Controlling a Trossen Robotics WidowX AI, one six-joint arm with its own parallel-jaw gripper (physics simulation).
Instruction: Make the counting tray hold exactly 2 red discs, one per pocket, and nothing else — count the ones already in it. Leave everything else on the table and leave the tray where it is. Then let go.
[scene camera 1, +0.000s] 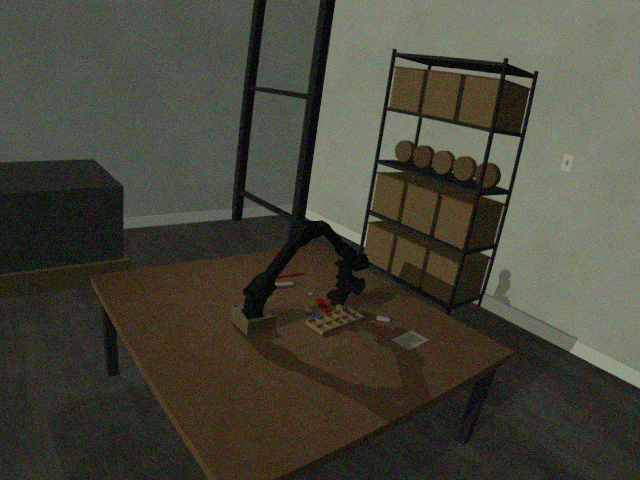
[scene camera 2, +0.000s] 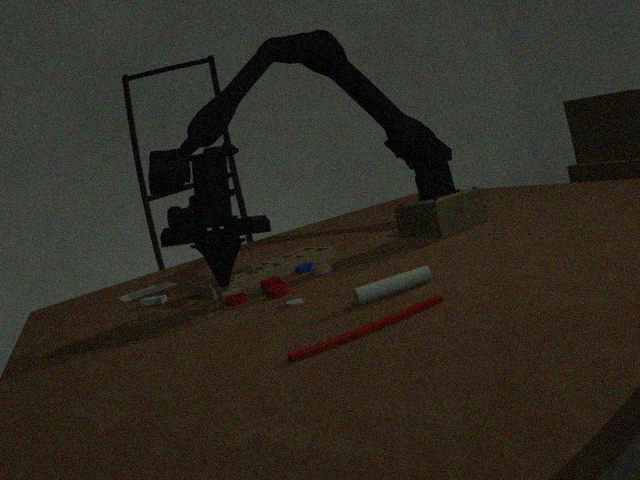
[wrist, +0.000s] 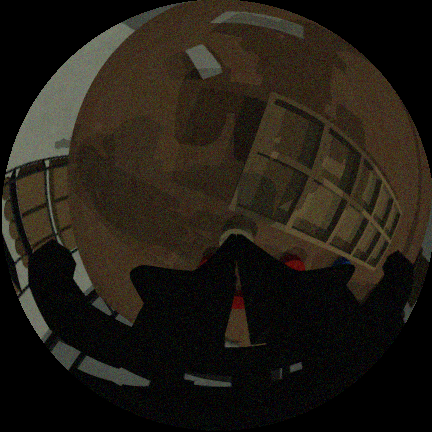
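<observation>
The wooden counting tray (scene camera 1: 343, 327) (scene camera 2: 253, 279) (wrist: 314, 176) lies flat; I see no disc in its pockets in the wrist view. My gripper (scene camera 1: 337, 302) (scene camera 2: 223, 286) (wrist: 234, 238) is shut and empty, pointing down low beside the tray's near end. A cream disc (scene camera 2: 214, 291) (wrist: 237, 232) is right at the fingertips, partly hidden, and seems tilted. One red disc (scene camera 2: 235, 299) (wrist: 204, 261) lies close to the fingers. More red discs (scene camera 1: 321, 302) (scene camera 2: 273, 287) (wrist: 294, 263) lie on the table beside the tray, partly hidden by the fingers in the wrist view.
A blue disc (scene camera 1: 315, 314) (scene camera 2: 304, 267) (wrist: 342, 261) lies by the tray's long side. A white block (scene camera 1: 382, 318) (scene camera 2: 153, 300) (wrist: 204, 61) and pale card (scene camera 1: 410, 339) lie past its end. A white cylinder (scene camera 2: 392, 284), red rod (scene camera 2: 365, 328) and small white disc (scene camera 2: 295, 301) lie on the other side.
</observation>
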